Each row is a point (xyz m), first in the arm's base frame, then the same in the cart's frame.
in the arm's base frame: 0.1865 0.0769 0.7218
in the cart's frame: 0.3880 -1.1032 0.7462
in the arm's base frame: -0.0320 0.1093 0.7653
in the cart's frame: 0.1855 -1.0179 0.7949
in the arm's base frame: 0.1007 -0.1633 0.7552
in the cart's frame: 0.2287 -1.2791 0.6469
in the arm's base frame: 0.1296 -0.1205 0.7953
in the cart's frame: 0.2600 -1.2748 0.7041
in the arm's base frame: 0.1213 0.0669 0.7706
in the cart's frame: 0.3141 -1.1106 0.7809
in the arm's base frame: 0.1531 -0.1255 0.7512
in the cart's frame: 0.2897 -1.2663 0.6645
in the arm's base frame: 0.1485 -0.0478 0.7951
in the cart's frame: 0.2996 -1.2237 0.7425
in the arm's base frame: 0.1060 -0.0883 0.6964
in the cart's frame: 0.2687 -1.1931 0.6362
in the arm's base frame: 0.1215 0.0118 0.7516
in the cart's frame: 0.3016 -1.1455 0.7359
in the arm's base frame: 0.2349 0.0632 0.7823
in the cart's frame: 0.4161 -1.1609 0.7917
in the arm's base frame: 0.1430 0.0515 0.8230
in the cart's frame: 0.3185 -1.1559 0.8180
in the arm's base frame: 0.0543 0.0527 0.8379
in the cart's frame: 0.2333 -1.1295 0.8292
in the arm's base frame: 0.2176 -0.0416 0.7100
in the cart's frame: 0.3837 -1.2034 0.6749
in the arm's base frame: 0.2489 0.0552 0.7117
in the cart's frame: 0.4416 -1.1386 0.7277
